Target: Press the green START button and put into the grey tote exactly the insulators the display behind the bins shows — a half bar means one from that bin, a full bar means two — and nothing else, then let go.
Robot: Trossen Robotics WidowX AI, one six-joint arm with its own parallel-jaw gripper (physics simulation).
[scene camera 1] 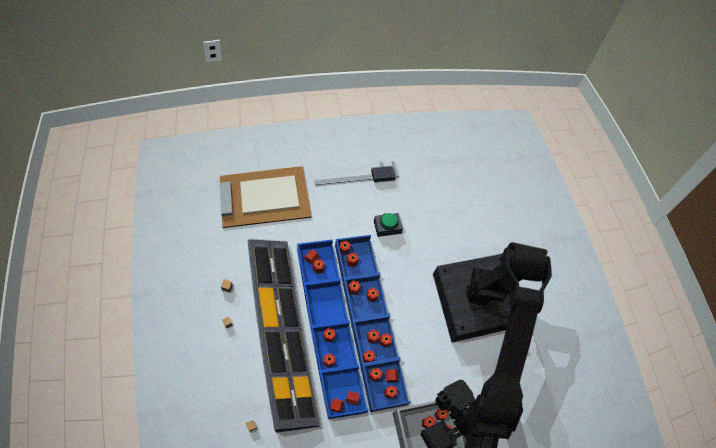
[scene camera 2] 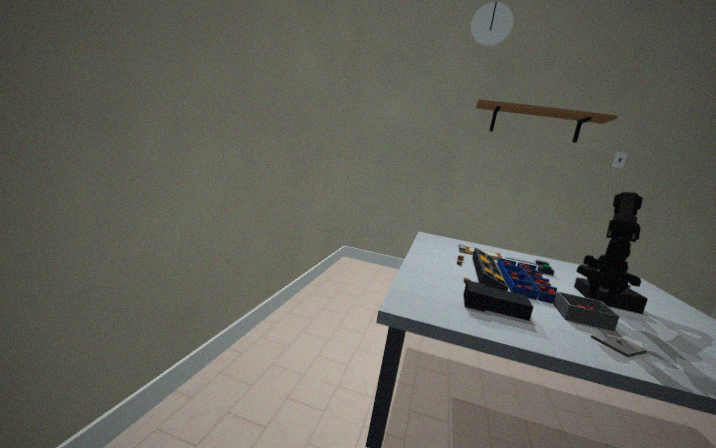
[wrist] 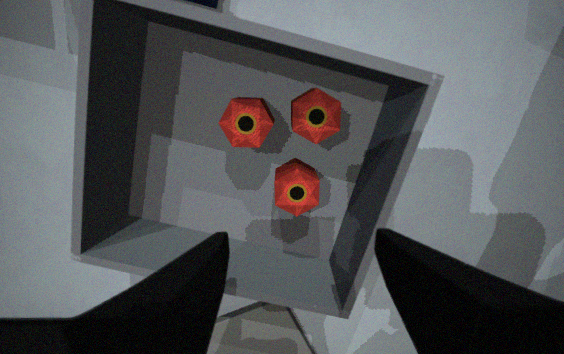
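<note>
The grey tote (scene camera 1: 399,422) (scene camera 2: 586,316) (wrist: 110,125) holds three separate red insulators (wrist: 245,123) (wrist: 316,116) (wrist: 296,187) on its floor. My gripper (wrist: 302,241) (scene camera 1: 446,417) is open and empty above the tote's near side; the insulators are apart from its fingers. The green START button (scene camera 1: 389,220) sits on a dark box beyond the bins. The display (scene camera 1: 268,306) shows a full yellow bar in the second row, left column, and half bars in both columns of the bottom row; the other panels are dark. Blue bins (scene camera 1: 325,303) hold red insulators, except the second left-column bin, which is empty.
A clipboard (scene camera 1: 269,194) and a caliper (scene camera 1: 383,173) lie at the far side. Several small wooden cubes (scene camera 1: 226,285) lie left of the display. A long black box (scene camera 2: 497,301) stands near the display, and a flat plate (scene camera 2: 618,344) lies beside the tote.
</note>
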